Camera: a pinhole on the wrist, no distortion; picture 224 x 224 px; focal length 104.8 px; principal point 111.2 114.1 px. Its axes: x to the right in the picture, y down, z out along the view. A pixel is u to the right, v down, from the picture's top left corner.
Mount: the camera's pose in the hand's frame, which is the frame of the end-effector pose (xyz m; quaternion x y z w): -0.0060 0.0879 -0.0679 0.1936 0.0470 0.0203 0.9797
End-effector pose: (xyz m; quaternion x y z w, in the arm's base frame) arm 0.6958 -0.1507 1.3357 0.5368 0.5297 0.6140 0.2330
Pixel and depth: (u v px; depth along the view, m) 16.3 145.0 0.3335
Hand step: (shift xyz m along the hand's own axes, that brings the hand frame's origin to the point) -0.2752 0.0354 0.3021
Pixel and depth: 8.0 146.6 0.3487
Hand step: -0.3151 0.0363 0.3233
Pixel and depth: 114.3 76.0 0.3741
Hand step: 0.0453 -0.1784 0.2237
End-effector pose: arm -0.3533 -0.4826 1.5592 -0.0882 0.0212 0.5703 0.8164
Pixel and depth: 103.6 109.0 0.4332
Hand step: 0.0065 -0.0969 0.3255
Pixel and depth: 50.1 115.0 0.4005
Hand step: -0.1983 -0.0736 0.3218
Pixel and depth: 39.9 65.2 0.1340
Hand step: -0.0819 -0.0258 0.0393
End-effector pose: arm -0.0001 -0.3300 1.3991 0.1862 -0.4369 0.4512 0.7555
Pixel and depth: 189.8 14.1 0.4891
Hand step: 0.4179 -0.5068 0.1735
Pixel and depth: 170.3 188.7 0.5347
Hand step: 0.3392 0.2553 0.5441
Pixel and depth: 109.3 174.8 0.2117
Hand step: 0.0087 0.1211 0.1741
